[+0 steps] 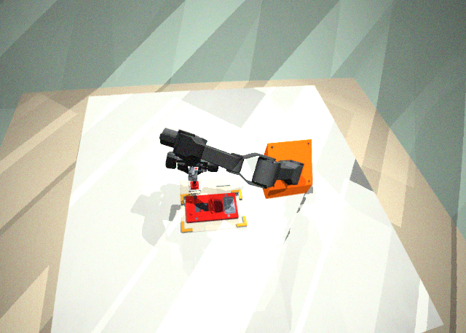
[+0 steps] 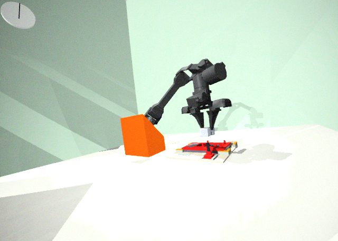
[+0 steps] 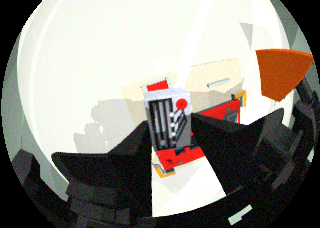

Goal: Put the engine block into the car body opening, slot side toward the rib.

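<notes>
My gripper tip is now 70 mm above the black post. From my gripper tip the other things lie so: engine block (10 mm below).
</notes>
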